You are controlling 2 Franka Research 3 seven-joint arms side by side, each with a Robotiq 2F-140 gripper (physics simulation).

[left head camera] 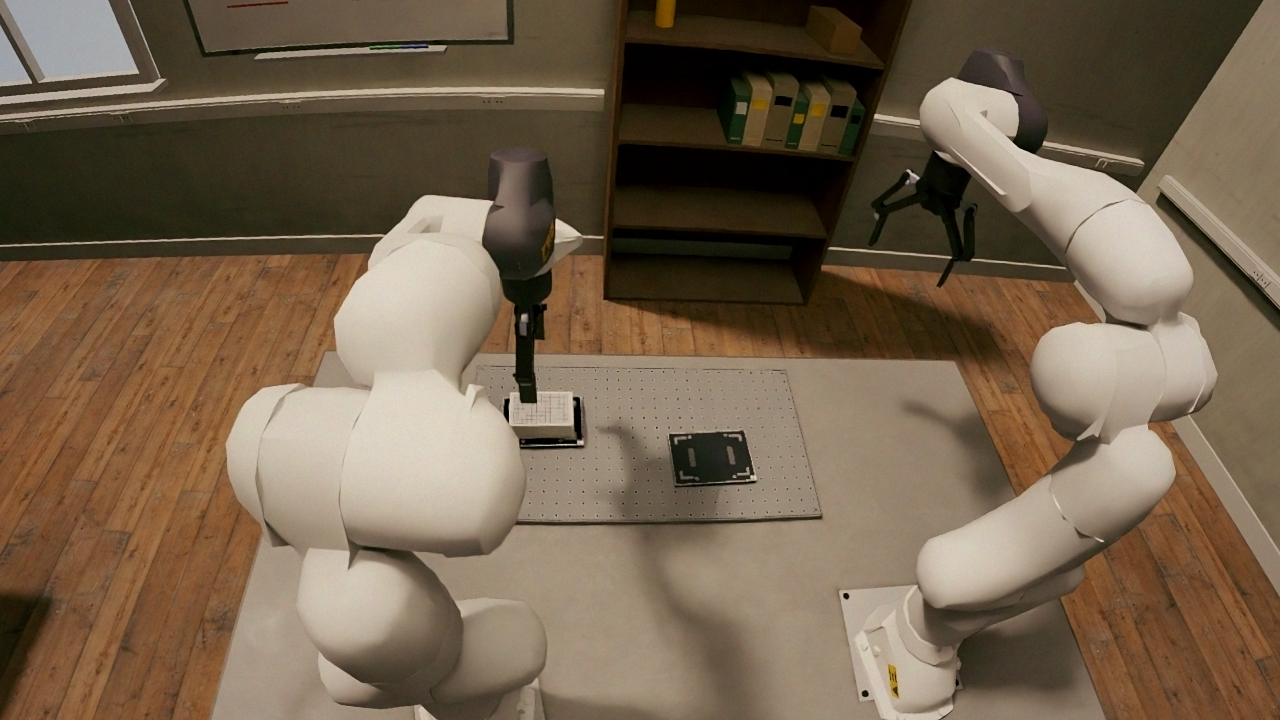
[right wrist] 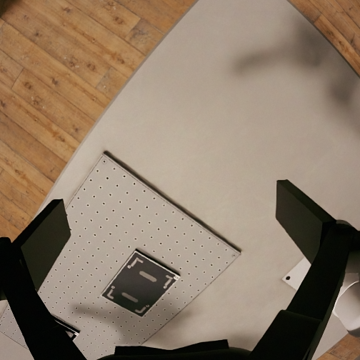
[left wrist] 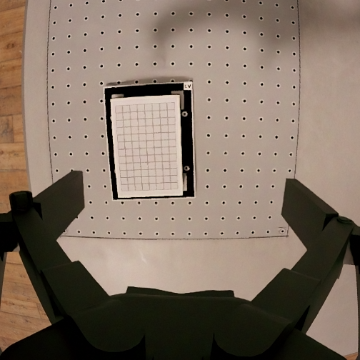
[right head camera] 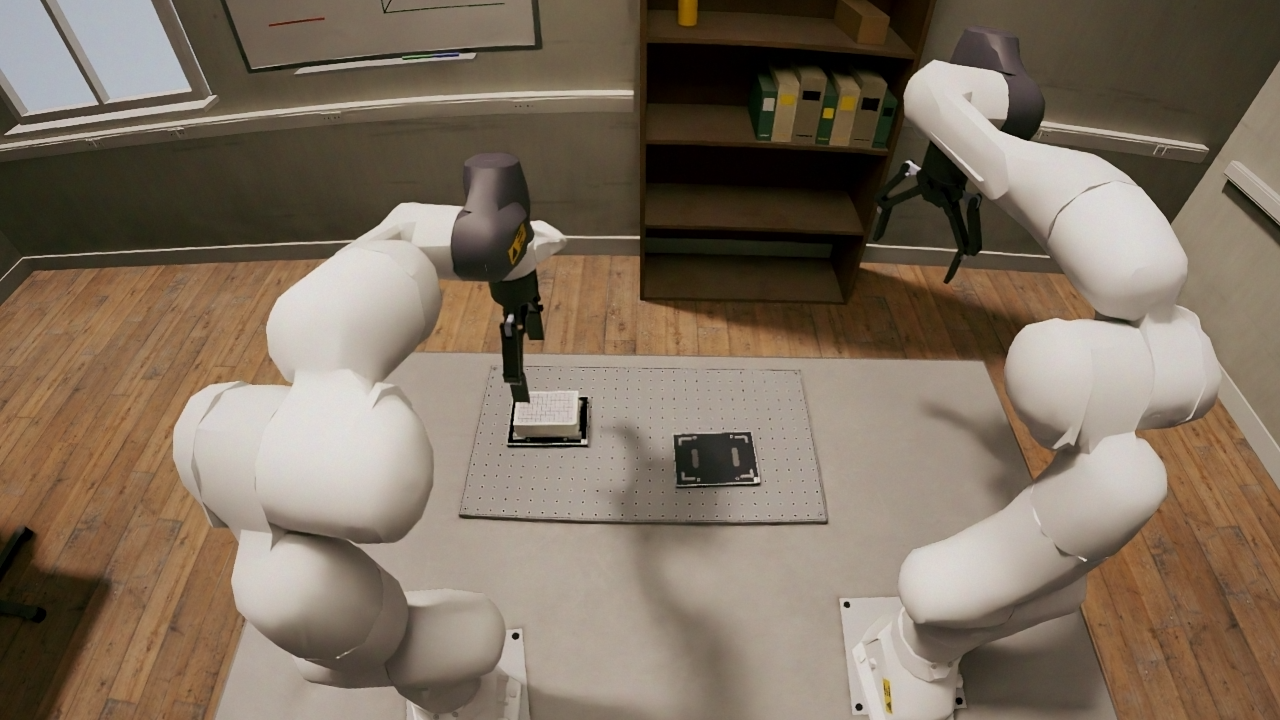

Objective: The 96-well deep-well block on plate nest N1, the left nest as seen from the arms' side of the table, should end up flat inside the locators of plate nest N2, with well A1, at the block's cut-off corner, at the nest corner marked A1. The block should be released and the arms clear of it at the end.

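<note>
The white gridded block [left head camera: 547, 413] [right head camera: 550, 411] [left wrist: 147, 147] sits on black plate nest N1 [left head camera: 580, 422] [right head camera: 585, 422] [left wrist: 188, 145], at the picture's left in both head views; its cut-off corner cannot be made out. Dark plate nest N2 [left head camera: 711, 458] [right head camera: 716, 458] [right wrist: 141, 283] is empty, with light corner locators and two slots; its corner label is unreadable. My left gripper [left head camera: 529, 365] [right head camera: 527, 365] [left wrist: 183, 193] is open and empty, fingers downward, above the block, which appears nearer one finger in the left wrist view. My right gripper [left head camera: 911, 259] [right head camera: 914, 257] [right wrist: 170, 209] is open and empty, high at the right.
Both nests stand on a perforated board [left head camera: 626, 501] [right head camera: 626, 503] [left wrist: 240, 150] [right wrist: 102, 200] on the grey table [left head camera: 895, 429] [right head camera: 913, 429]. The left arm covers part of the board in the left head view. A bookshelf [left head camera: 614, 179] [right head camera: 643, 179] stands behind the table.
</note>
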